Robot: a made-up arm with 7 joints. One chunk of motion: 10 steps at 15 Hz.
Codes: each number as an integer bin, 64 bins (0 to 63) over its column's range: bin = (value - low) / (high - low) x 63, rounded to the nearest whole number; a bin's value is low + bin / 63 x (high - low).
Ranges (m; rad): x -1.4..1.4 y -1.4..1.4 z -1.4..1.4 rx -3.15..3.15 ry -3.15..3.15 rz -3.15..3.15
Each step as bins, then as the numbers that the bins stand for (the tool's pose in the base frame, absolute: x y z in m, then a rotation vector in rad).
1 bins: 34 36 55 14 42 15
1 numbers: 0.1111 0.2000 1.0444 -1.7500 1.0500 -1.6500
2 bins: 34 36 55 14 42 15
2 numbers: 0.1111 0.2000 1.0444 -1.7500 1.0500 -1.6500
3 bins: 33 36 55 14 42 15
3 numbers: 0.0667 0.2000 1.0444 -1.7500 1.0500 -1.6500
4 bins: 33 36 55 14 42 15
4 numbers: 0.0667 0.2000 1.0444 -1.7500 1.0500 -1.6500
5 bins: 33 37 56 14 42 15
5 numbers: 0.0667 0.2444 1.0889 -1.7500 1.0500 -1.6500
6 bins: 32 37 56 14 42 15
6 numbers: 0.0222 0.2444 1.0889 -1.7500 1.0500 -1.6500
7 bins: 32 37 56 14 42 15
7 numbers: 0.0222 0.2444 1.0889 -1.7500 1.0500 -1.6500
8 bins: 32 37 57 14 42 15
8 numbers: 0.0222 0.2444 1.1333 -1.7500 1.0500 -1.6500
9 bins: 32 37 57 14 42 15
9 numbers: 0.0222 0.2444 1.1333 -1.7500 1.0500 -1.6500
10 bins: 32 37 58 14 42 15
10 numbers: 0.0222 0.2444 1.1778 -1.7500 1.0500 -1.6500
